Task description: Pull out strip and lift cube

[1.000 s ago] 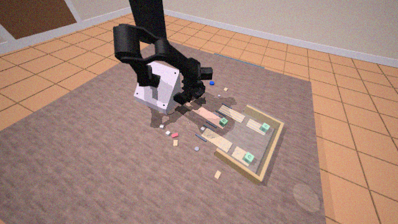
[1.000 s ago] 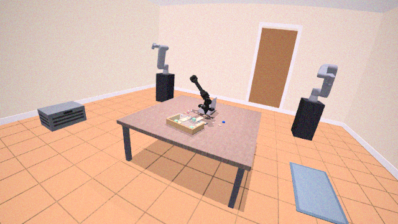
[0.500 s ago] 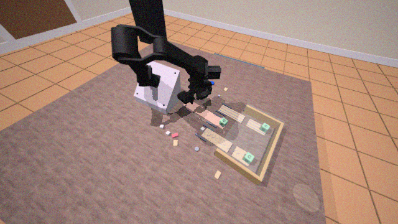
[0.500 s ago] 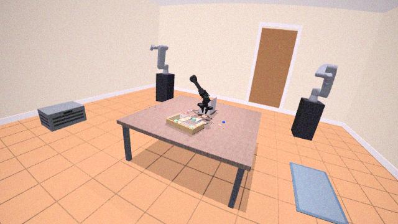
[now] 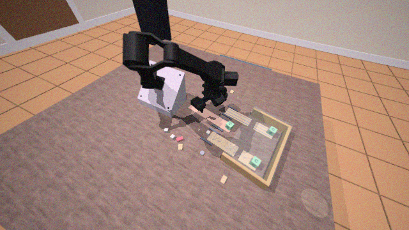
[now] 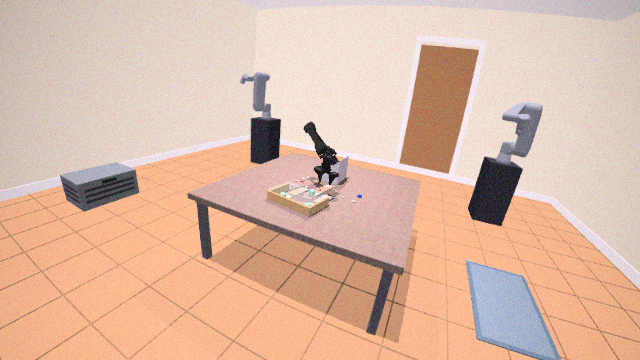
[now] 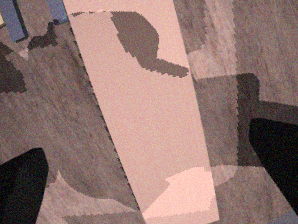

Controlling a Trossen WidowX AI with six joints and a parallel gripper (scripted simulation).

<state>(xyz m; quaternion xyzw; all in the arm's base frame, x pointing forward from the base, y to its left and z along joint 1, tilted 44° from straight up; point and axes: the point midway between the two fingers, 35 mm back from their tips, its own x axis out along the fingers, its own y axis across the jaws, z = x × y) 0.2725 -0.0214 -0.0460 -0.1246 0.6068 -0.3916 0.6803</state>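
Right now the tan strip is 13 cm ahead of my gripper tip, 13 cm to the right of it and 5 cm below it. Also, from my gripper tip: tan chip (19 cm ahead, 28 cm to the right, 5 cm below); then blue disc (3 cm behind, 25 cm to the left, 4 cm below).
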